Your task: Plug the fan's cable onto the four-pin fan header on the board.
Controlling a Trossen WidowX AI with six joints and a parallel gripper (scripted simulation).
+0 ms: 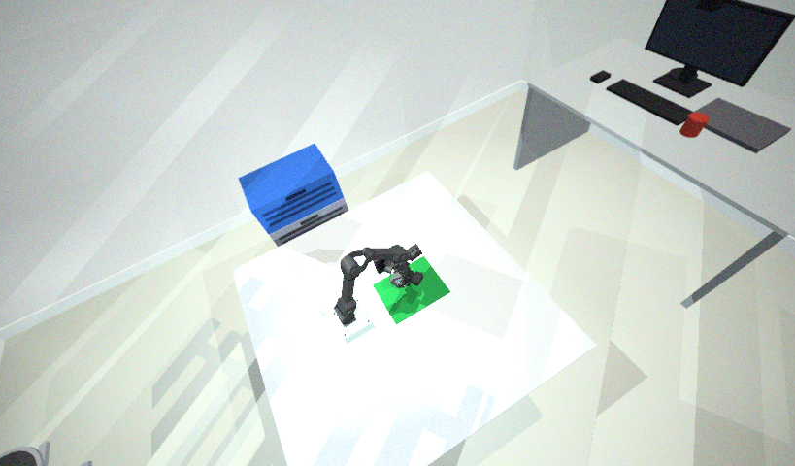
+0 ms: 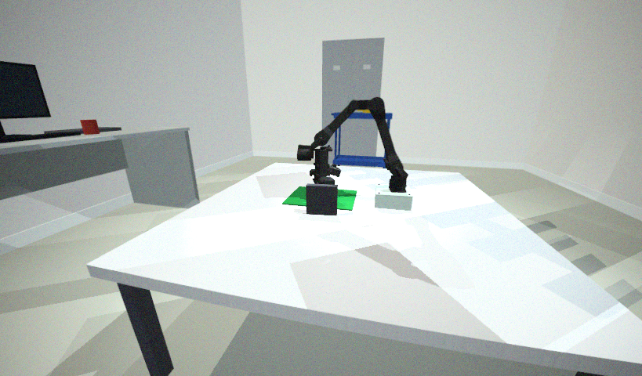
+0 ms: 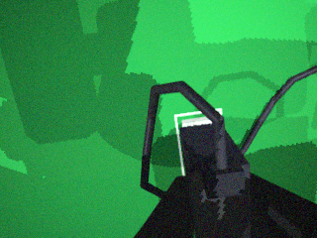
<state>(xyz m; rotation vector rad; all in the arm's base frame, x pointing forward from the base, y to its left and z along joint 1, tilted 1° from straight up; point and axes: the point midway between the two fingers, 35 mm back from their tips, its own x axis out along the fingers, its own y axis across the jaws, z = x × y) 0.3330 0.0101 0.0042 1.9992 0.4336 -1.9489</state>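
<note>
My gripper tip is now 1 cm below the dark grey plug. The rest, counted from my gripper tip: green board (4 cm to the right, 4 cm below); then black fan (13 cm to the left, 3 cm above, 2 cm behind); then four-pin fan header (2 cm below, 1 cm behind).
</note>
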